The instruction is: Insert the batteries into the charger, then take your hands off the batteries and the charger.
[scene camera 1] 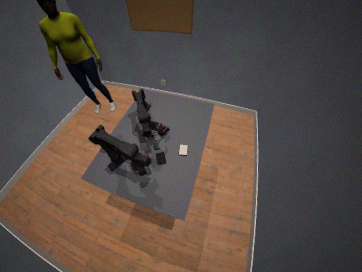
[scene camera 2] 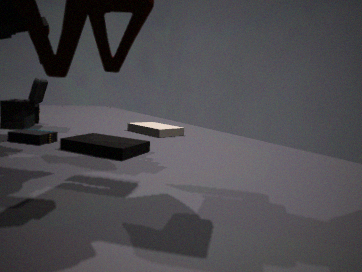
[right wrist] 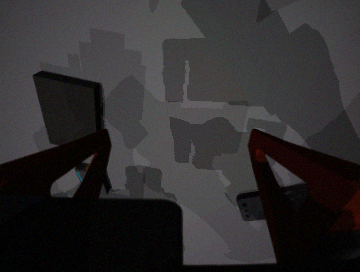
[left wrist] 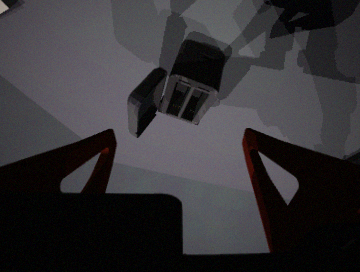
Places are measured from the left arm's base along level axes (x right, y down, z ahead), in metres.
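Pixels of known places: left gripper, fingertip midpoint: (scene camera 1: 158, 128) (scene camera 2: 13, 67) (left wrist: 179, 135); right gripper, fingertip midpoint: (scene camera 1: 144, 166) (scene camera 2: 88, 74) (right wrist: 179, 137); right arm's base, link origin: (scene camera 1: 119, 161) (right wrist: 300, 197).
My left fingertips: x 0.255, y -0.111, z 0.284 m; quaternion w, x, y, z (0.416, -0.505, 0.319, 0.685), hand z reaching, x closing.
Observation:
Ahead of a thing's pixels: the offset from my left fingertips to its top centre.
The charger {dx -0.035, dy +0.015, dz +0.026 m} (scene camera 1: 164, 131) (scene camera 2: 17, 114) (left wrist: 198, 65) stands with its lid {dx -0.025, dy +0.015, dz +0.049 m} (scene camera 2: 38, 91) (left wrist: 146, 102) swung open. Its two slots face the left wrist view, with small gold contacts inside. A dark battery {dx +0.126, dy +0.096, dz +0.013 m} (scene camera 1: 156, 146) (scene camera 2: 30, 137) with a cyan edge and gold contacts lies flat beside a dark box; in the right wrist view a finger mostly hides it. A second loose battery cannot be made out. My left gripper (scene camera 1: 158, 129) (left wrist: 179, 135) is open and empty over the charger. My right gripper (scene camera 1: 141, 163) (scene camera 2: 84, 72) (right wrist: 179, 137) is open and empty, above the table near the dark box.
The dark flat box {dx +0.217, dy +0.096, dz +0.093 m} (scene camera 1: 160, 158) (scene camera 2: 102, 146) (right wrist: 70, 110) lies near the battery. A white flat box {dx +0.089, dy +0.095, dz +0.250 m} (scene camera 1: 183, 150) (scene camera 2: 156, 128) lies farther off. A grey piece with dark dots (right wrist: 251, 206) shows partly behind a right finger. Both arms stand close together.

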